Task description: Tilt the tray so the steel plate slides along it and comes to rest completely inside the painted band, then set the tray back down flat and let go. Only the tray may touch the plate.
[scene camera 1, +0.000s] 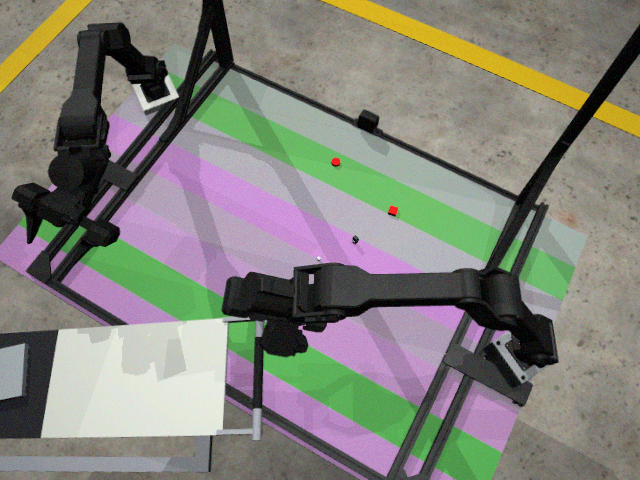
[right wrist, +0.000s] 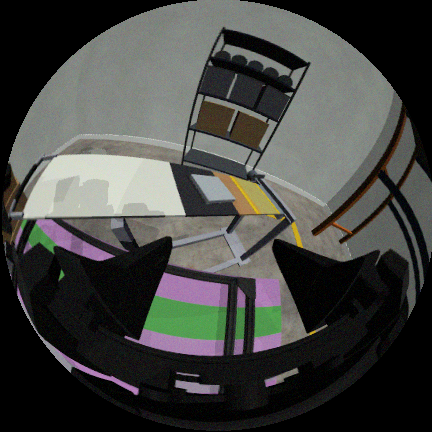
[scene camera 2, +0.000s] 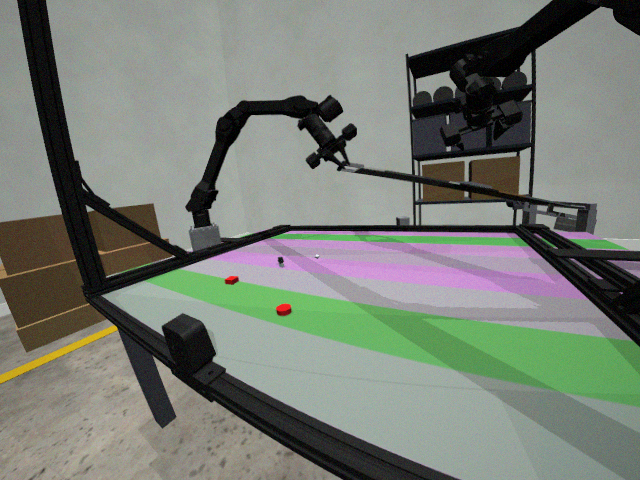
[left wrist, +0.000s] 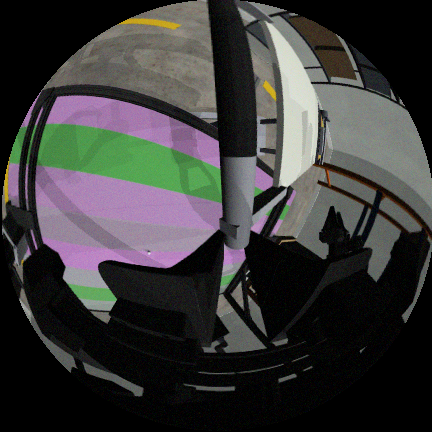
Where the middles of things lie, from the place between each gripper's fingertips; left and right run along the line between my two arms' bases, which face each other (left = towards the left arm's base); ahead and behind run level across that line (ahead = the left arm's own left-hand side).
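Labels:
My right gripper is 22 cm short of the grey steel plate [right wrist: 211, 188], 4 cm to the right of it and 12 cm above it.
Relative to my left hand, the plate is 310 mm to the right, 400 mm ahead and 90 mm below.

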